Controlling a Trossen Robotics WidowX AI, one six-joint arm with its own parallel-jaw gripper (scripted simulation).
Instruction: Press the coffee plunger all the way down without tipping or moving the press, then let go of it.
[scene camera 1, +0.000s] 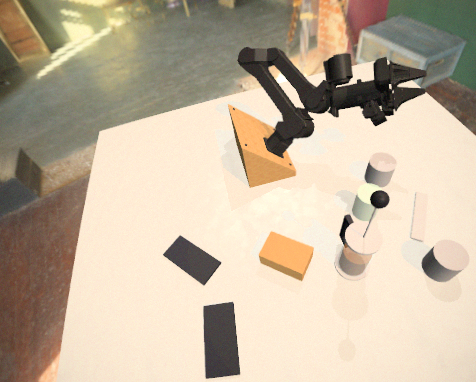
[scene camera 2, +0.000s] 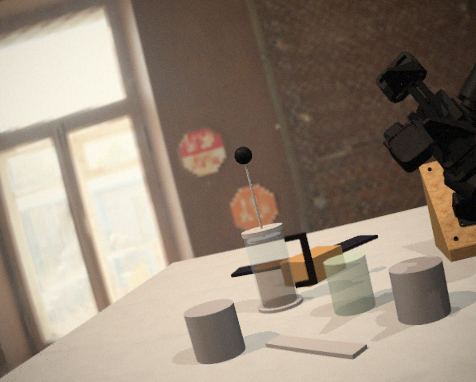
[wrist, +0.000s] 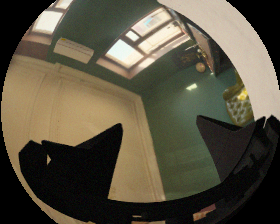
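Observation:
You can see my gripper in scene camera 1 and in the wrist view too, and it's open with nothing held in it. There's also a coffee press here, along with an orange block and a pale green cylinder.

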